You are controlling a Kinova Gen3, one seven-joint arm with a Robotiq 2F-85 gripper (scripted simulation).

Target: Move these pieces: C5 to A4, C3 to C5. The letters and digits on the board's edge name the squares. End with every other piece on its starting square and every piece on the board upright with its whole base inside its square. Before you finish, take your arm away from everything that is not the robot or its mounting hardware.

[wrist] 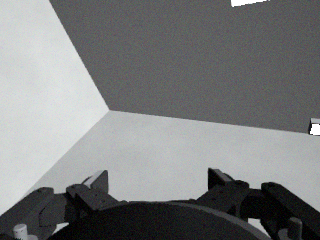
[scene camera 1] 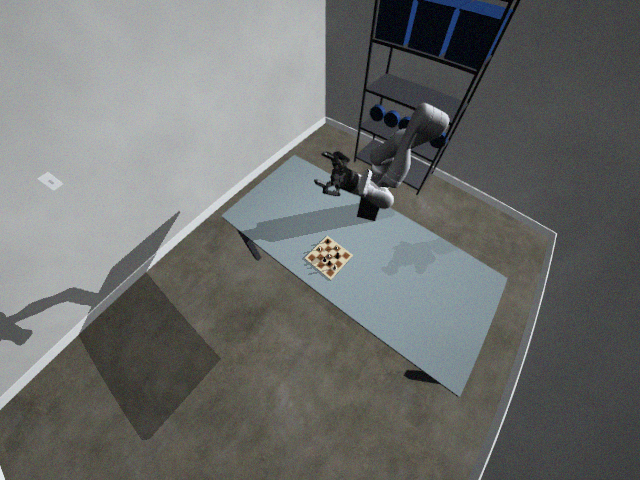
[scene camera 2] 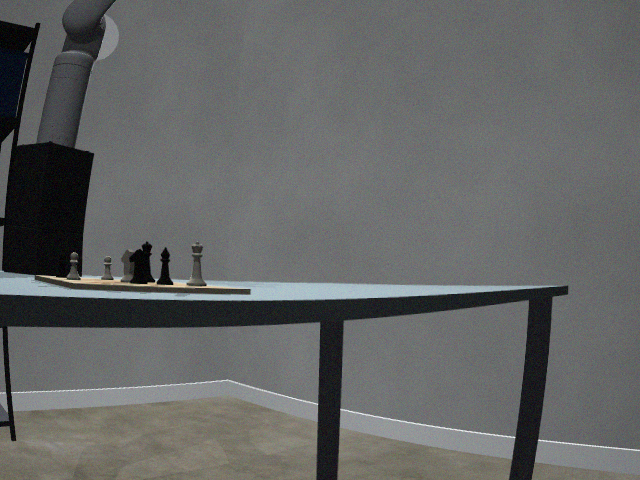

My gripper shows in the wrist view and in scene camera 1; in scene camera 2 it is out of frame. One and the same spot on my gripper: (wrist: 235, 197) is (scene camera 1: 340, 163).
